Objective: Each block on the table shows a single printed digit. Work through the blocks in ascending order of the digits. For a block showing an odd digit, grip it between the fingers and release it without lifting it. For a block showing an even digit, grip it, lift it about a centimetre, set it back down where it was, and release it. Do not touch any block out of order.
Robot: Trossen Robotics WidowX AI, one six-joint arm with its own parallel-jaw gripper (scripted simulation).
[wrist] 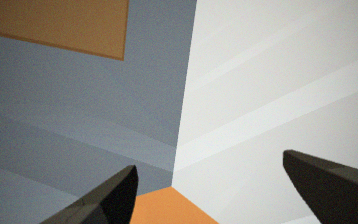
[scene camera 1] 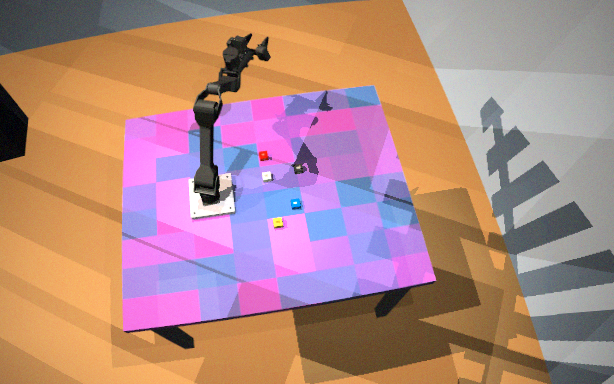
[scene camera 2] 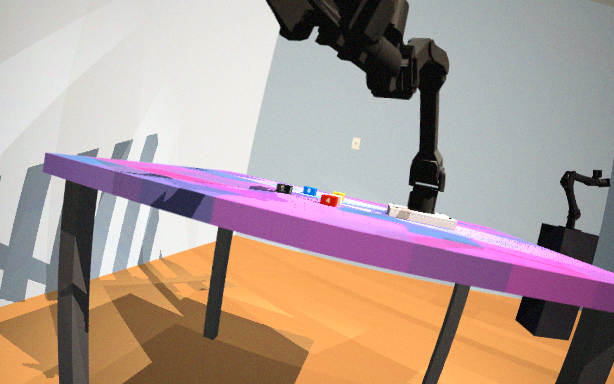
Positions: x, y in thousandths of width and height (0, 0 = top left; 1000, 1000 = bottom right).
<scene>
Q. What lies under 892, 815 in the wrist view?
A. The gripper.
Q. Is the gripper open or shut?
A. Open.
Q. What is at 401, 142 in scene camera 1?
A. The gripper.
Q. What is the gripper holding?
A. Nothing.
</scene>
